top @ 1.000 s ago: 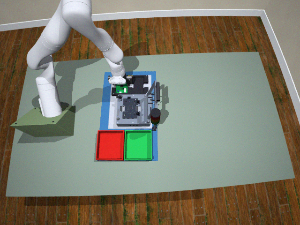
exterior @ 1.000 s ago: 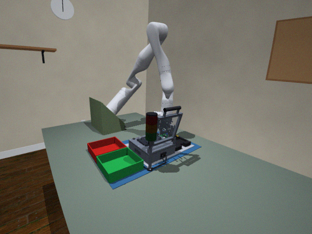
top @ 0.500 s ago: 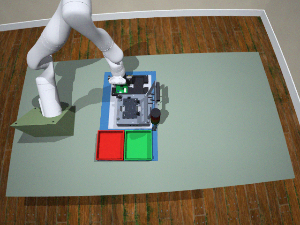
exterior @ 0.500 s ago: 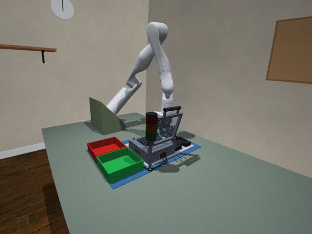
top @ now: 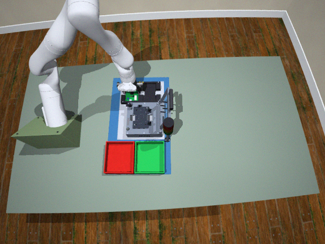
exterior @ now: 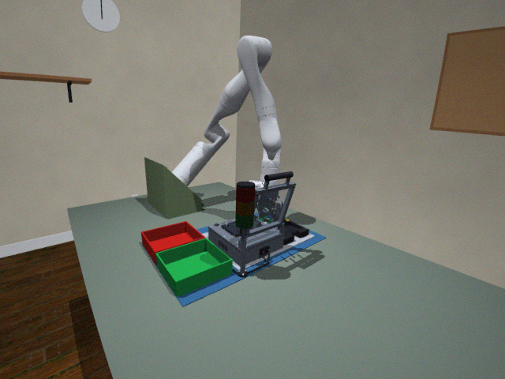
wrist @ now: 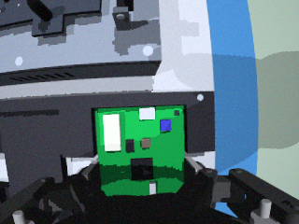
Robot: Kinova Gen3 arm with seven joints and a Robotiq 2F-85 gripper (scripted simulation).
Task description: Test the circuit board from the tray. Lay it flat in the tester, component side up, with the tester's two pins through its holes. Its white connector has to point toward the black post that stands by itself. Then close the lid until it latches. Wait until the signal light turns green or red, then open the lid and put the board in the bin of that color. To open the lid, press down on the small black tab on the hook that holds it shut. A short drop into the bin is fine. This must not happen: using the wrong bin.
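The black latch hook is 110 mm to the right of my hand and 70 mm above it. Also, from my hand: nest 160 mm to the right, 70 mm ahead, 50 mm above; green circuit board right at my hand; clear lid 190 mm ahead, 160 mm to the right, 160 mm above.
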